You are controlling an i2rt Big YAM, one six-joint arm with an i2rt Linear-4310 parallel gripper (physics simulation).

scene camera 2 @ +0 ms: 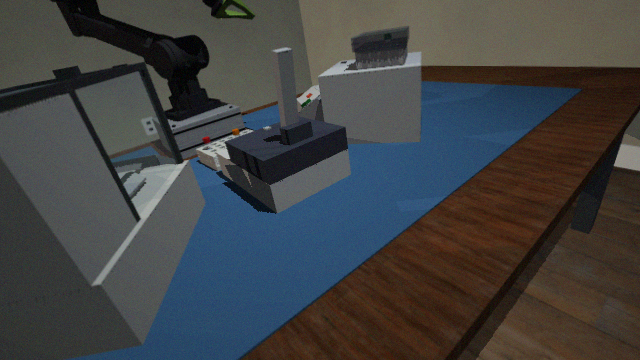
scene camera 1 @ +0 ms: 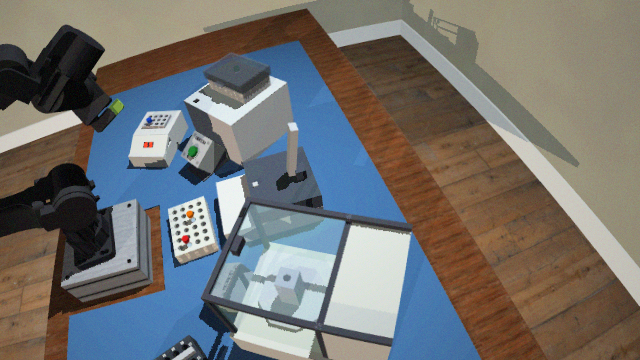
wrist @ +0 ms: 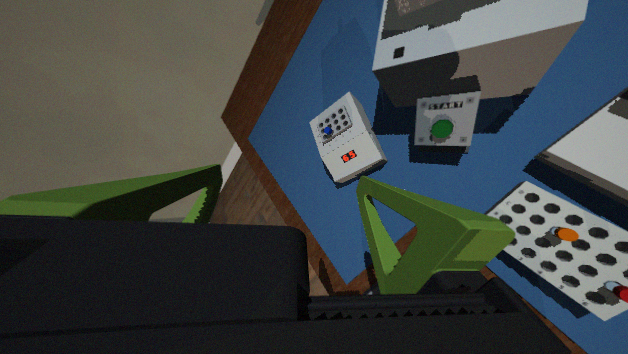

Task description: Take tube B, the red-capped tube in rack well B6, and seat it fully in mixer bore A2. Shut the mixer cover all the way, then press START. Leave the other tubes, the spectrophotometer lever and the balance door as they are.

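Places are measured from the arm's base along level axes (x ahead, y left, z up), in centimetres.
Pixels of known places: gripper, between the fingertips: (scene camera 1: 102, 91) (wrist: 294, 178); arm's base, origin of its link: (scene camera 2: 193, 111) (scene camera 1: 95, 240).
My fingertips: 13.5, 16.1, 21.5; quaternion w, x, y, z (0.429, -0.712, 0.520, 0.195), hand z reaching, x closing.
For each thing: its top centre in the pictures, then the offset to it from my fingertips, as dx, dy, dz. "spot": a spot on its surface instead.
- red-capped tube, centre of its top: (scene camera 1: 184, 238) (scene camera 2: 205, 137) +4.9, -22.9, -23.4
- white rack, a spot on its surface: (scene camera 1: 175, 254) spot: +1.7, -23.9, -25.9
- mixer, centre of its top: (scene camera 2: 349, 36) (scene camera 1: 214, 81) +21.9, +4.1, -9.9
- white box with a dark see-through cover, centre of its top: (scene camera 2: 378, 31) (scene camera 1: 233, 68) +27.1, +6.7, -9.9
- green START button, centre of its top: (wrist: 441, 126) (scene camera 1: 192, 148) +11.9, -0.9, -21.4
- orange-capped tube, centre of its top: (wrist: 568, 234) (scene camera 1: 189, 213) (scene camera 2: 235, 129) +7.1, -17.3, -23.4
- white block reading 65, centre of its top: (wrist: 336, 135) (scene camera 1: 151, 127) (scene camera 2: 323, 84) +3.2, +14.1, -21.9
- blue-capped tube, centre of its top: (wrist: 326, 129) (scene camera 1: 148, 118) +3.2, +15.6, -20.1
- upright lever, centre of its top: (scene camera 2: 277, 49) (scene camera 1: 287, 127) +30.2, -20.6, -8.8
- glass-sided balance, a spot on its surface: (scene camera 1: 367, 275) spot: +28.4, -51.6, -8.5
The red-capped tube (scene camera 1: 185, 239) (scene camera 2: 206, 140) (wrist: 621, 293) stands in the white rack (scene camera 1: 175, 254). At the wrist view's right edge it is partly cut off. My gripper (scene camera 1: 110, 118) (wrist: 294, 178) is open and empty, high over the left side of the table, well away from the rack. Part of its green fingers shows at the top of the second scene view. The mixer (scene camera 1: 260, 110) (scene camera 2: 370, 105) (wrist: 540, 15) is a white box with a dark see-through cover (scene camera 1: 237, 70) (scene camera 2: 382, 39) over a pale block. The bores cannot be made out. The green START button (scene camera 1: 193, 150) (wrist: 442, 128) is on a small box beside the mixer.
An orange-capped tube (scene camera 1: 189, 214) (scene camera 2: 235, 131) (wrist: 567, 234) shares the rack. A white block reading 65 (scene camera 1: 150, 150) (wrist: 360, 162) holds a blue-capped tube (scene camera 1: 149, 120) (wrist: 328, 130). The upright lever (scene camera 1: 292, 150) (scene camera 2: 286, 90) and the glass-sided balance (scene camera 1: 367, 275) stand beyond the rack.
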